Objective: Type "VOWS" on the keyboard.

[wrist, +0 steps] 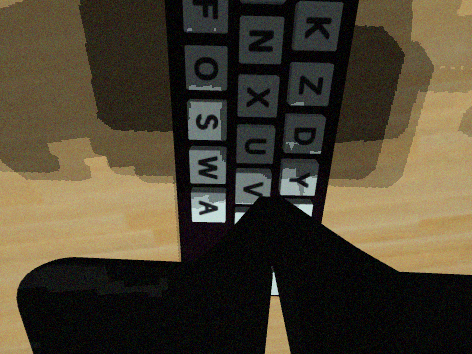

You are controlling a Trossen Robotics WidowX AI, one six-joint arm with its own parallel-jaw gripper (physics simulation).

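Places are measured from the arm's base along level axes (x ahead, y left, z up), in millimetres.
Pixels of known places: gripper, fingertip midpoint: point(269, 208).
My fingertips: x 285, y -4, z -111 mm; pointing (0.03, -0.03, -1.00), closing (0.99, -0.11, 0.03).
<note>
Ahead of a thing's pixels: the offset from my fingertips to its top centre. "pt": to the spot under its first point. Level surfaces: height alone.
The black keyboard @[pt dy -30, dx -30, dz -24 mm] point(202, 240) runs up the wrist view with its letters turned sideways. The V key @[dy -1, dx -5, dz -19 mm] point(252, 185) is in the middle column, right at my fingertips, its lower right part touched or covered in view by them. The O key @[dy +48, dx -19, dz -19 mm] point(205, 68), the W key @[dy +10, dx -23, dz -19 mm] point(207, 166) and the S key @[dy +29, dx -21, dz -19 mm] point(206, 121) are in the left column, with A below W. My gripper point(269, 208) is shut and empty, its tips over the lower right edge of V. Whether the tips touch the key I cannot tell. The fingers hide the keyboard's lower part.
The U key @[dy +17, dx -3, dz -19 mm] point(255, 145) lies above V, and the Y key @[dy +2, dx +14, dz -19 mm] point(299, 179) and the D key @[dy +20, dx +16, dz -19 mm] point(304, 134) are in the right column. The A key @[dy -9, dx -25, dz -19 mm] point(208, 206) is at the left. The wooden table @[dz -37 mm] point(100, 215) shows on both sides, with dark shadows across it and the upper keys.
</note>
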